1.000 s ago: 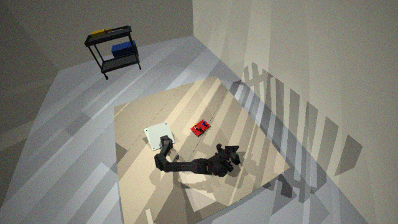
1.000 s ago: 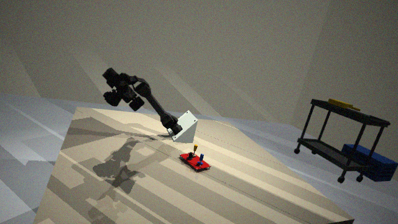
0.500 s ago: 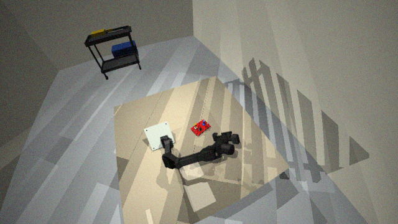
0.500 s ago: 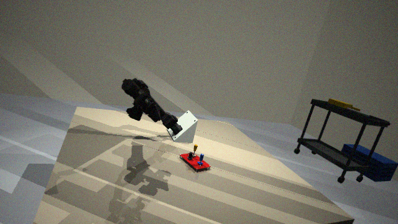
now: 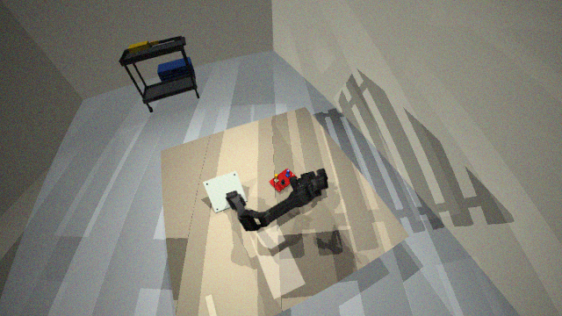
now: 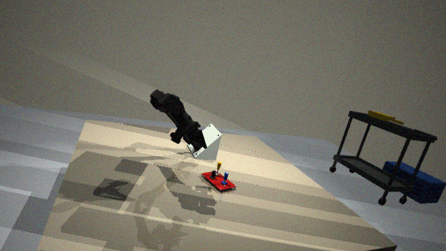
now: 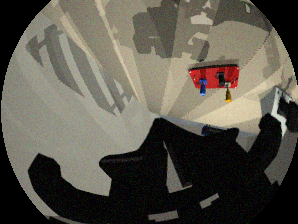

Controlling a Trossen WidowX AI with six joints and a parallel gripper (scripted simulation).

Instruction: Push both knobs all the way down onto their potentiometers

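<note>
The yellow knob lies 150 mm behind my gripper tip, 140 mm to the left of it and 140 mm below it. From my gripper tip the other things lie so: blue knob 60 mm behind, 150 mm to the left, 150 mm below.
</note>
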